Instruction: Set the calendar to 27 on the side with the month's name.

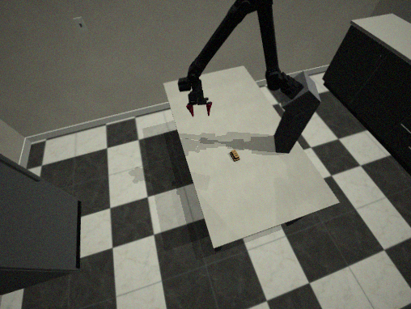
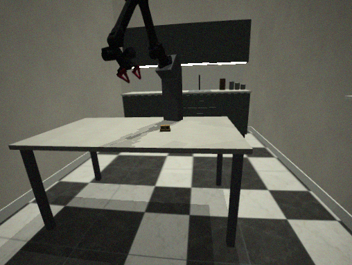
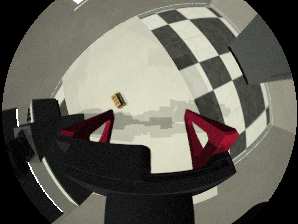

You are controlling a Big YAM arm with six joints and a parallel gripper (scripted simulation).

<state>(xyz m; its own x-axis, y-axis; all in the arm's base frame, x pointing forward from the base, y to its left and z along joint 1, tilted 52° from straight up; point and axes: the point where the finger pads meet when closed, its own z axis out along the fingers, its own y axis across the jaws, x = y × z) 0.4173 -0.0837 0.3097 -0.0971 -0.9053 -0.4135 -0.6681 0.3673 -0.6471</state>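
Right now the wooden tray is 170 mm behind my hand, 180 mm to the left of it and 370 mm below it.
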